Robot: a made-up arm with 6 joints.
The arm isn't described. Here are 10 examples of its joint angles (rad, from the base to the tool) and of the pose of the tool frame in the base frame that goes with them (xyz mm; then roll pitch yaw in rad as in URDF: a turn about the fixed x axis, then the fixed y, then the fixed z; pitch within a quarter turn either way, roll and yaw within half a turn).
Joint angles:
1: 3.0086 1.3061 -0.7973 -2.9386 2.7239 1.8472
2: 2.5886 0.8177 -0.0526 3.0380 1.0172 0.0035
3: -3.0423 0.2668 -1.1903 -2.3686 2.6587 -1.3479
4: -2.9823 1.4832 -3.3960 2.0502 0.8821 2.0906
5: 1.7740 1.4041 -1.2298 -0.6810 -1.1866 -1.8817
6: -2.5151 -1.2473 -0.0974 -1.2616 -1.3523 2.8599
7: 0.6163 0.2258 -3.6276 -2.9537 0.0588 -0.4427
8: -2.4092 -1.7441 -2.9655 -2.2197 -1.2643 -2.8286
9: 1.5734 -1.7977 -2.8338 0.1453 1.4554 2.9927
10: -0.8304 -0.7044 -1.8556 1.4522 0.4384 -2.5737
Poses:
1: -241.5 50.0 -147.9 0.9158 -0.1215 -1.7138
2: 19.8 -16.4 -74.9 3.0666 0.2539 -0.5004
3: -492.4 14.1 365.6 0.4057 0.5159 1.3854
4: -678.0 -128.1 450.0 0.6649 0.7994 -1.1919
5: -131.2 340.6 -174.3 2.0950 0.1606 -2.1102
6: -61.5 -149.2 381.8 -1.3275 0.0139 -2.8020
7: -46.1 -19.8 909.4 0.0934 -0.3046 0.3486
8: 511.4 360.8 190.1 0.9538 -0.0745 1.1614
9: -8.3 -725.3 226.0 -0.1384 -0.0544 1.4425
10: 25.3 -60.3 906.3 0.7523 0.0553 1.3448
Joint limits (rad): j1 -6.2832..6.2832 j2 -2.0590..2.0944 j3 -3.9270..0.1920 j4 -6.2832..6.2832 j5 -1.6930..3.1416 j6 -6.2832..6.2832
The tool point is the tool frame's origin. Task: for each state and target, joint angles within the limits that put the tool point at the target. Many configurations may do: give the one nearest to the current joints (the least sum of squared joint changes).
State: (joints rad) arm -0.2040 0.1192 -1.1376 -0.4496 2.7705 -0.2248
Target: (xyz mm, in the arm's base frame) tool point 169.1 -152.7 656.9
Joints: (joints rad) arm -0.5206 -0.4399 -1.6383 -0.6105 2.7815 -0.2248
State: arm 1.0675 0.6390 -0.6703 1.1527 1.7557 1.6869
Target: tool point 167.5 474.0 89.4
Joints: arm 1.0762 0.5591 -1.1940 1.2673 1.6321 1.6869
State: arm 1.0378 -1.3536 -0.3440 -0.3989 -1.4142 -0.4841
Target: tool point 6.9 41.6 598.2
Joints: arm 0.9579 -1.3405 -0.5390 -0.2085 -1.3694 -0.4841
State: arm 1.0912 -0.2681 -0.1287 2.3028 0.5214 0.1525
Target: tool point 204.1 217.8 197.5
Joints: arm 0.8840 -0.6823 -0.2047 2.2982 0.3940 0.1525
